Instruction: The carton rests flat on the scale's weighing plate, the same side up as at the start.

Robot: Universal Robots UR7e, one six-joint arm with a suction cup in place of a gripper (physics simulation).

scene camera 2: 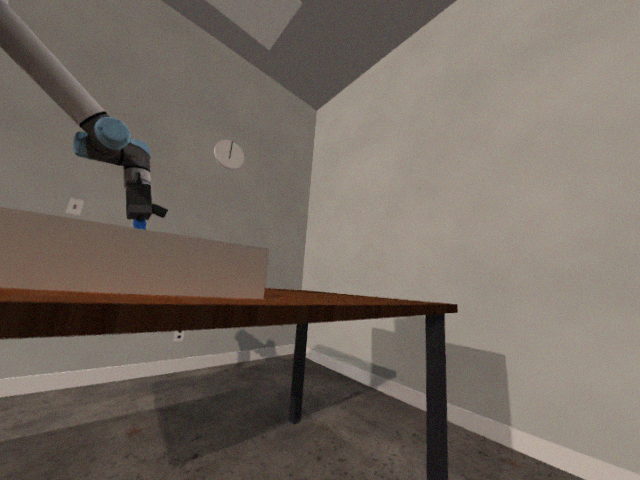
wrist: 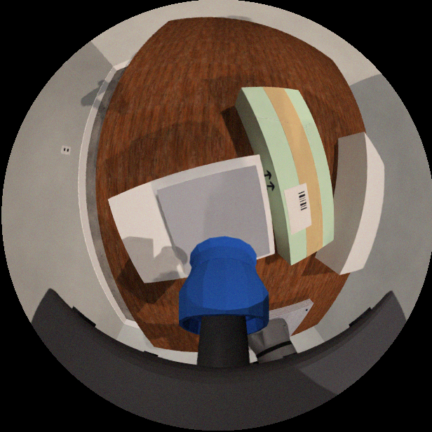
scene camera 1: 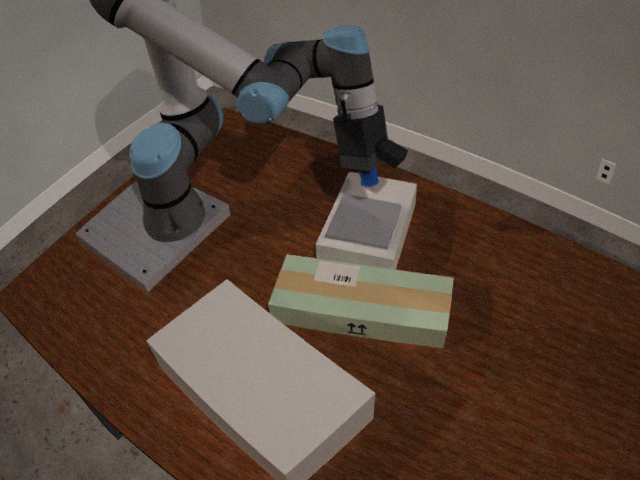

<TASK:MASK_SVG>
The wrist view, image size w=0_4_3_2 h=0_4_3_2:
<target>suction cup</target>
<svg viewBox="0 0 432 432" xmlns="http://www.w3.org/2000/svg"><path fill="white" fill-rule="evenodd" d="M208 238L198 243L190 252L189 264L191 265L191 270L179 291L179 325L184 330L199 335L201 321L194 319L195 317L250 316L254 318L245 321L247 335L261 330L269 322L269 292L257 275L255 251L251 245L245 243L240 238L229 236Z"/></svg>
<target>large white block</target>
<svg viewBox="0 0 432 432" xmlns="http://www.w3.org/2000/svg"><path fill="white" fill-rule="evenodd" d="M365 132L338 137L337 177L333 195L333 240L317 250L315 255L316 259L323 262L323 264L339 275L363 269L372 248L382 210L384 163Z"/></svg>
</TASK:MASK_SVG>
